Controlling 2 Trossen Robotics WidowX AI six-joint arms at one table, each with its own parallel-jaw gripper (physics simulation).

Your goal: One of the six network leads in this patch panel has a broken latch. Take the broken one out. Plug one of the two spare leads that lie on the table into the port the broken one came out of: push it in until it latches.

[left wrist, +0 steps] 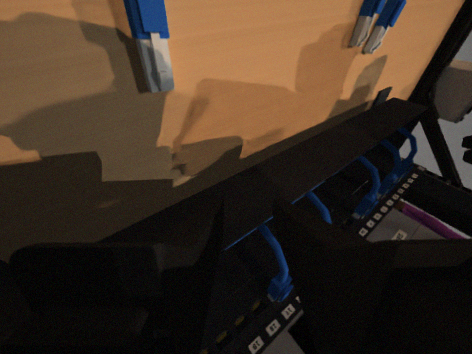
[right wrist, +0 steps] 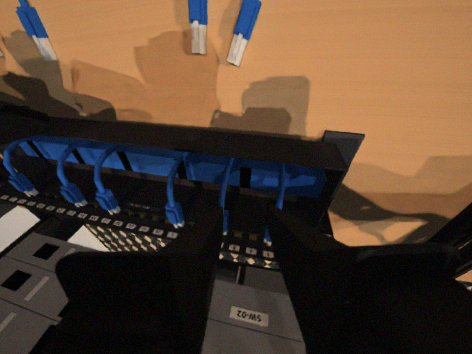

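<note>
The black patch panel holds several blue leads that hang from a blue bar down to numbered ports. My right gripper is shut over the panel's right end, its dark fingers on either side of the last two plugged leads, gripping neither. My left gripper is shut over the panel, with a plugged lead below and between its fingers, untouched. Two spare leads lie side by side on the table beyond the panel. They also show in the left wrist view. A third blue lead with a grey plug lies apart at the upper left.
A grey switch labelled SW-02 sits below the port row. The panel's top rail and right end bracket stand between the grippers and the wooden table. Port number tags line the panel's front.
</note>
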